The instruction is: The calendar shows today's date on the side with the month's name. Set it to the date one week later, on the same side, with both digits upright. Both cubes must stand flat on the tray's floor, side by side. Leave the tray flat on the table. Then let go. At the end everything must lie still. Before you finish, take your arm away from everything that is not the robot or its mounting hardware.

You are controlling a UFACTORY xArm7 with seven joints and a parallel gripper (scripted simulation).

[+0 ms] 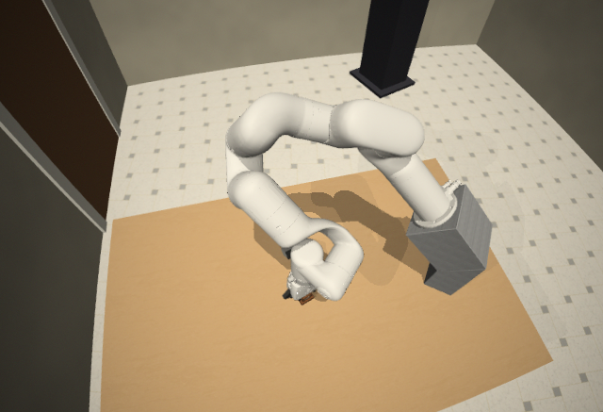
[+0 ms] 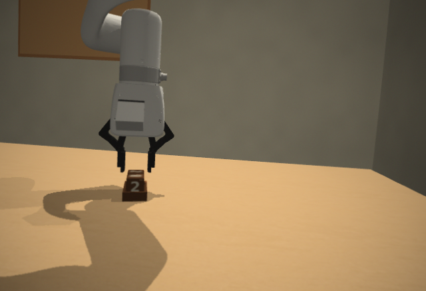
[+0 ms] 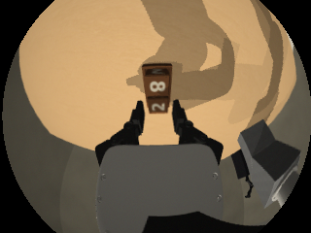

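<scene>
Right now the brown tray is 2 cm to the right of my hand and 5 cm below it.
</scene>
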